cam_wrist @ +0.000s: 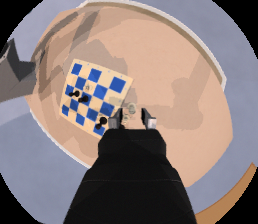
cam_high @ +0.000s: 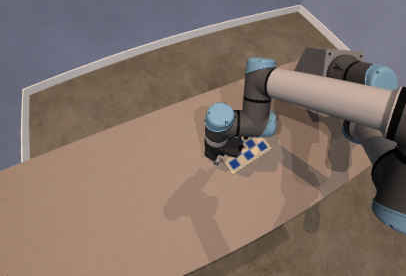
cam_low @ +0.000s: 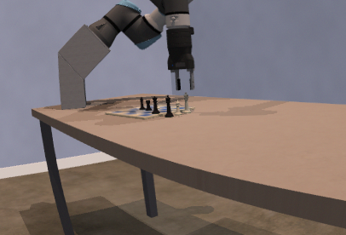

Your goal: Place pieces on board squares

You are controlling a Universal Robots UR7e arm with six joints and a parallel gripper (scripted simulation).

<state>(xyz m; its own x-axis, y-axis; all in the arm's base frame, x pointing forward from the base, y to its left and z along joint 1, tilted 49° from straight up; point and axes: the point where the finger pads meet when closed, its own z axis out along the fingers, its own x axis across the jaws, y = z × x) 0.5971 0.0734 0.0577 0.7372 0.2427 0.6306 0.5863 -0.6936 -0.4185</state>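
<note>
Now: hand 6 cm above the white king. From my hand the other things lie so: black king (7 cm to the right, 6 cm below, 2 cm ahead); chessboard (13 cm behind, 9 cm below, 7 cm to the right); white bishop (7 cm below, 4 cm to the right, 1 cm ahead).
</note>
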